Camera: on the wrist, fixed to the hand. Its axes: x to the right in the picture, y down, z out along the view.
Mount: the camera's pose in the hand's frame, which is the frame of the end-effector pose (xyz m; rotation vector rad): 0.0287 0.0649 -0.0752 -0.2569 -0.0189 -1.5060
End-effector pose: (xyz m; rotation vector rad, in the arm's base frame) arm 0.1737 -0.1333 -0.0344 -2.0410 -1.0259 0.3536
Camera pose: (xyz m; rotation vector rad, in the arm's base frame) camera 0.2687 -0.1741 -0.0334 -0.9401 -2.3058 -0.5716
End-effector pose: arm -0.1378 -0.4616 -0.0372 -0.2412 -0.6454 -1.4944
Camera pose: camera -0.0578 -0.5197 -0.0675 0.1042 -0.6483 -3.0266
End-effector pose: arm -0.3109 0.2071 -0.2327 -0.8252 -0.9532 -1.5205
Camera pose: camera -0.2514 0.1226 -0.2309 0.1393 1.3682 2.6352
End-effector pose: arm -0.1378 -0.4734 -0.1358 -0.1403 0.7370 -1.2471
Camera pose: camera -0.1251 -0.4552 -0.2368 -1.0588 0.7470 -2.5368
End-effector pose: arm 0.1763 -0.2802 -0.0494 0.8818 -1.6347 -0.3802
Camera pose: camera 0.2240 -0.2419 0.0340 1.7658 -0.6071 -1.5558
